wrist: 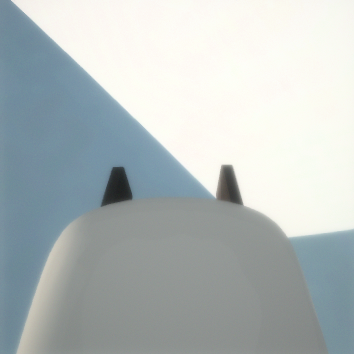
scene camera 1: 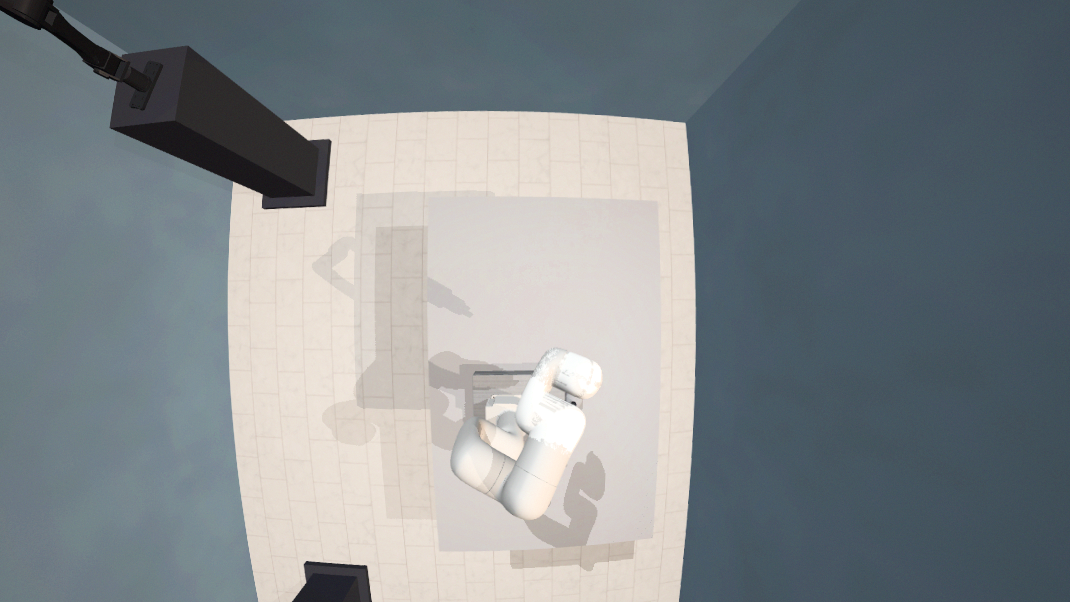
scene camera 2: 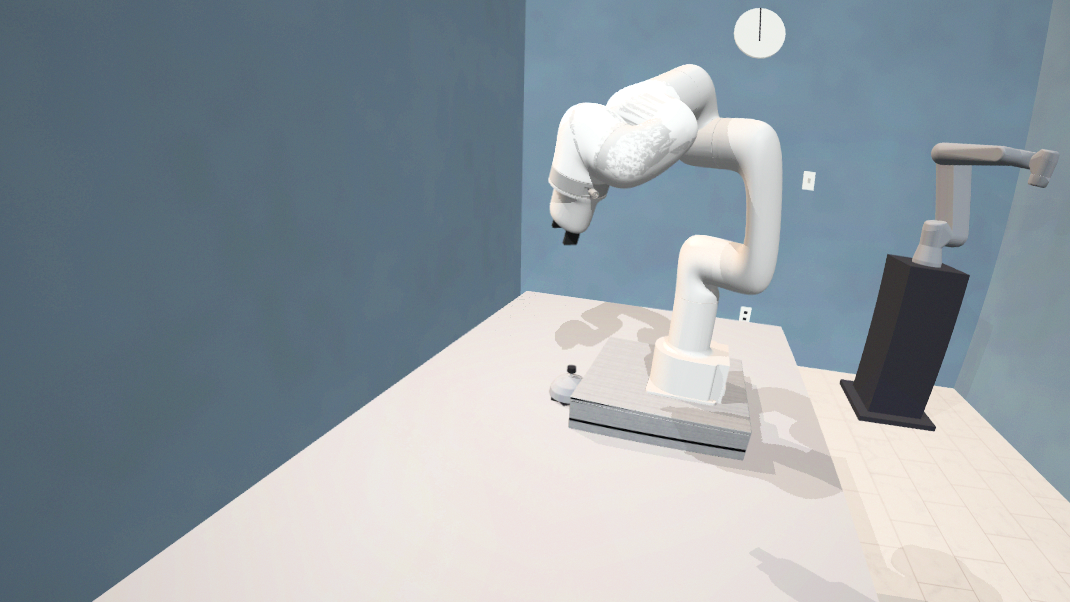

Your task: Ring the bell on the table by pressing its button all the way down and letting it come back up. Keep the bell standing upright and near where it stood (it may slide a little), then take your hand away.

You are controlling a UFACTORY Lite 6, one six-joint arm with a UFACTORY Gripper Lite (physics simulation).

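The bell [scene camera 2: 562,389] has a pale grey dome and a black button [scene camera 2: 571,369] on top. It stands upright on the table [scene camera 2: 419,479] [scene camera 1: 553,262], at the left side of the robot's base block in scene camera 2, which hides part of it. In scene camera 1 the arm covers most of that spot. The bell does not show in the wrist view. My gripper [scene camera 2: 563,232] [wrist: 172,166] is open, its two black fingers apart with nothing between them. It is high above the bell, well clear of the button.
My arm stands on a grey base block [scene camera 2: 654,423], which rises from the table beside the bell. A dark pedestal [scene camera 1: 239,127] [scene camera 2: 905,344] carrying another arm [scene camera 2: 954,194] stands on the floor off the table. A blue wall [wrist: 55,125] shows in the wrist view.
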